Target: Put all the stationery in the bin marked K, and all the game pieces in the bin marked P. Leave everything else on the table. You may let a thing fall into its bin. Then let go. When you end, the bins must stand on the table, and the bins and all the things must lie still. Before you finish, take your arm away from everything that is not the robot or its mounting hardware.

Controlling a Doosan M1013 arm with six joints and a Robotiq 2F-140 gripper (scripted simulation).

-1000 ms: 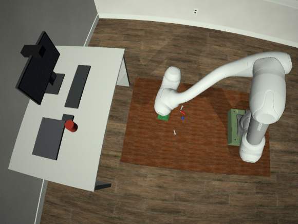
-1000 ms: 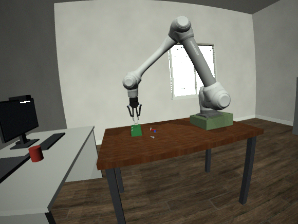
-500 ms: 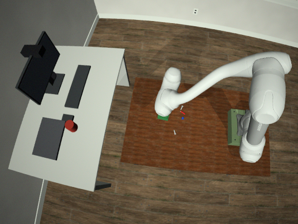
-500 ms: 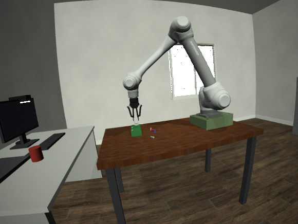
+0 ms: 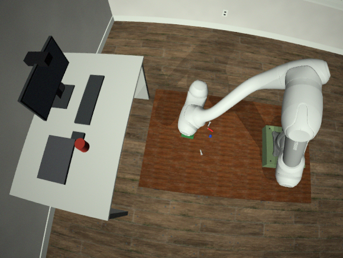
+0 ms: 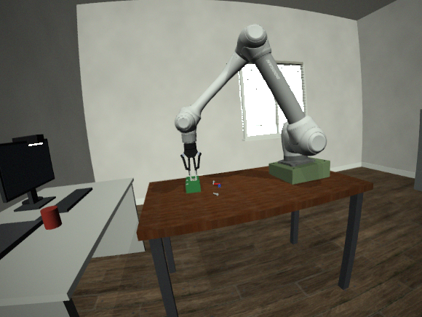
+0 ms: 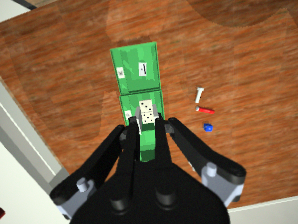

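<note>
Right now the white domino is 30 mm below my hand. Also, from my hand: blue die (140 mm behind, 90 mm to the left, 60 mm below); then red piece (140 mm behind, 70 mm below, 50 mm to the left).
</note>
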